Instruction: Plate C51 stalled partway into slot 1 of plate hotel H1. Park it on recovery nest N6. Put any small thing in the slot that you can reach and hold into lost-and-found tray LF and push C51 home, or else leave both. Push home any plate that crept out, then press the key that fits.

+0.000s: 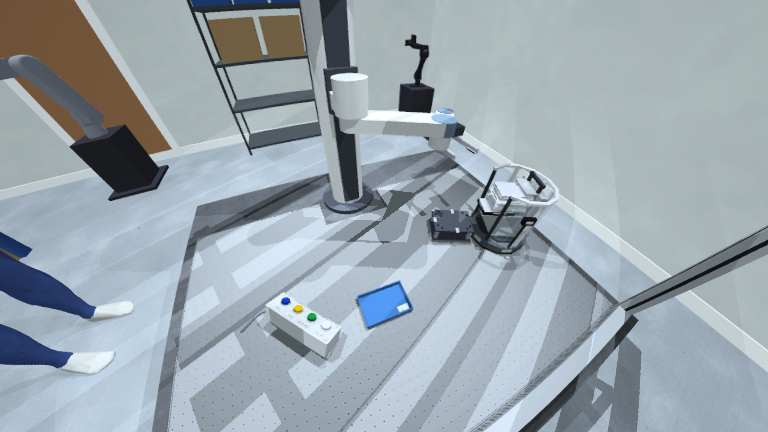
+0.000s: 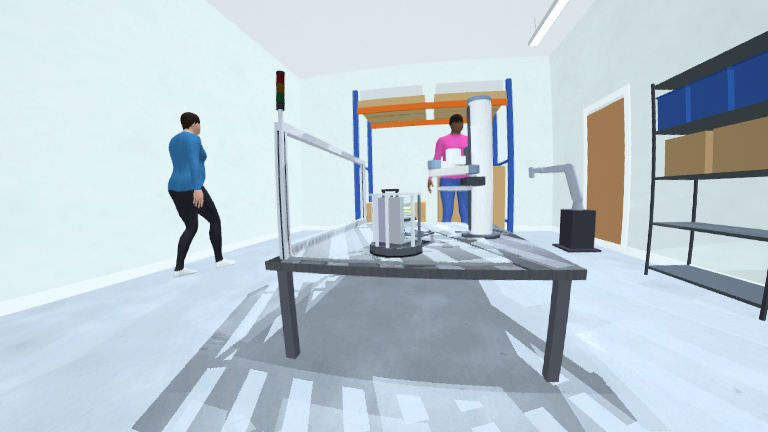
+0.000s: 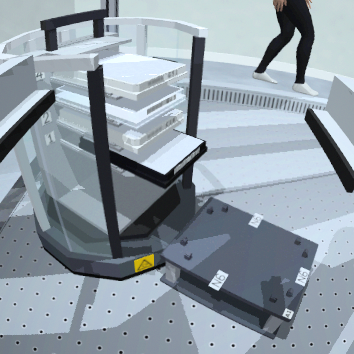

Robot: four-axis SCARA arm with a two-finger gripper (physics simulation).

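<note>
Plate hotel H1 stands on the table with stacked plates. Black-skirted plate C51 is lowest and sticks out beyond the white plates above, C16, G15 and G51. Whether a white plate has crept out is unclear; no small thing shows in slot 1, whose inside is hidden. Dark nest N6 is bare, beside the hotel's base. My gripper is open and empty, above table height and apart from the plates. Blue tray LF holds a white label.
A white key box has blue, yellow, green and white keys. The hotel has dark posts and a top handle. A framed guard stands along one table edge. People stand beyond the table.
</note>
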